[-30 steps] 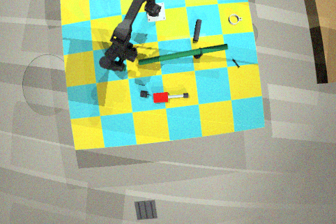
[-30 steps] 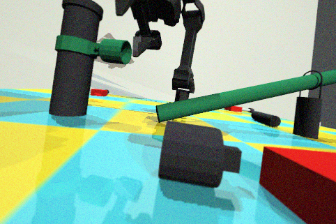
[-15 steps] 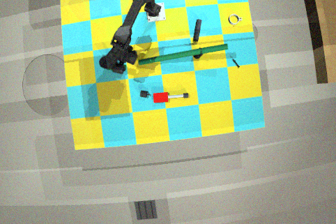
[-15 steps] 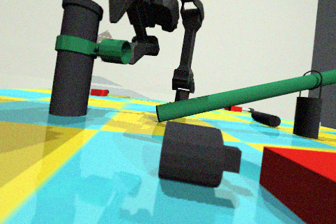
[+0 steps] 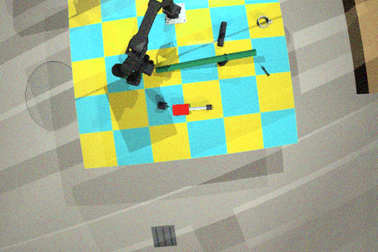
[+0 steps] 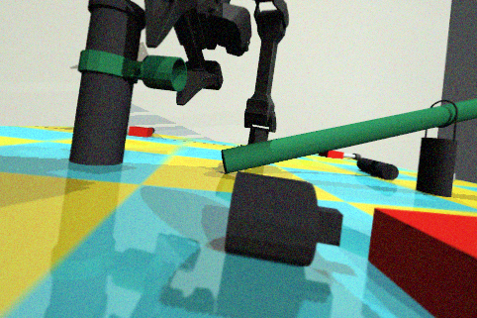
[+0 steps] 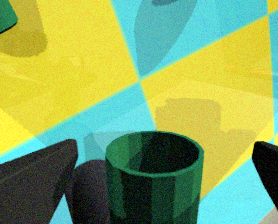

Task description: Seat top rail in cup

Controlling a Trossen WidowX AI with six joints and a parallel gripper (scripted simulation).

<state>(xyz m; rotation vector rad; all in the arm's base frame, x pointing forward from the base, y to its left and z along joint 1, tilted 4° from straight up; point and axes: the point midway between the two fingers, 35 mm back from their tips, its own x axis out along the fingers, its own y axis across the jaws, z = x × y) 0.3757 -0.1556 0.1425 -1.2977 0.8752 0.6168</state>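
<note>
My gripper tip is 20 mm past the green rail-end cup, 20 mm to the left of it and 10 mm below it. From my gripper tip the other things lie so: dark plug-shaped part: 140 mm ahead, 120 mm to the left, 90 mm below.
</note>
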